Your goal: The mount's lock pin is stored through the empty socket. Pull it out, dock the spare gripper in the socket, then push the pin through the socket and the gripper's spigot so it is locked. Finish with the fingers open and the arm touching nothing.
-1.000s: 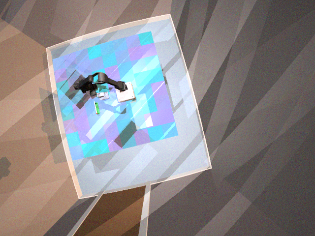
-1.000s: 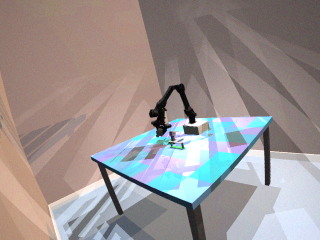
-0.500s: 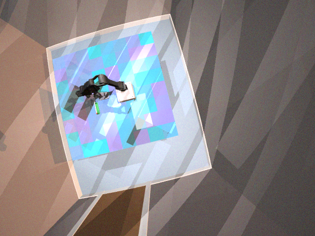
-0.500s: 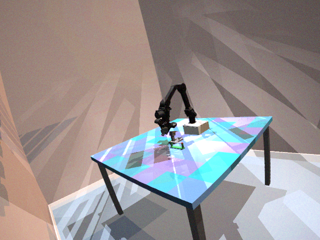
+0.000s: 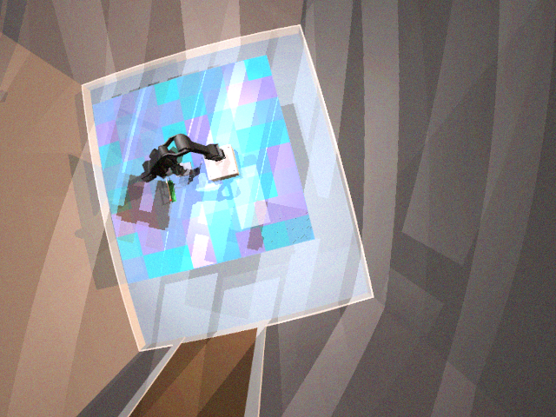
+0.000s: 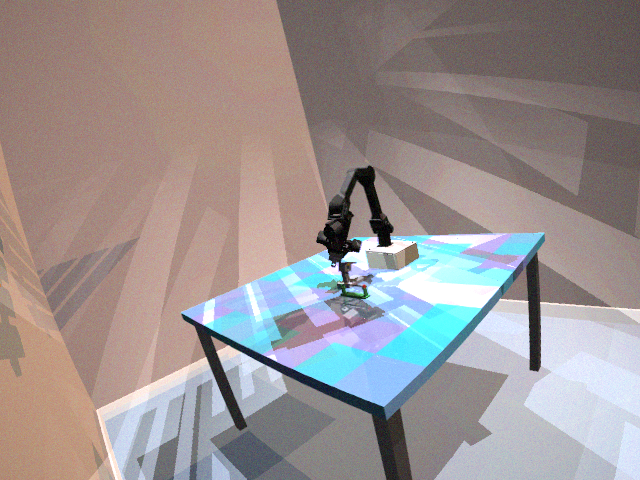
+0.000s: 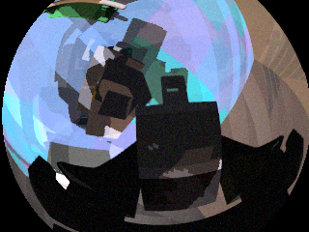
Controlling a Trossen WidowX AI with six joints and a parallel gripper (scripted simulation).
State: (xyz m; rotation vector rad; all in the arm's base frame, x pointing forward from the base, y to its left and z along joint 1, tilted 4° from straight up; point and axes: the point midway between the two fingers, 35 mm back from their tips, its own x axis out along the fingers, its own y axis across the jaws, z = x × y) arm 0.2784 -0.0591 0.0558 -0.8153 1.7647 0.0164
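The green mount is 16 cm to the left of my gripper tip, 12 cm ahead of it and 10 cm below it. The rest, counted from my gripper tip: grey mount 7 cm below, 6 cm to the left; spare gripper 1 cm to the left, 1 cm ahead, 1 cm above.
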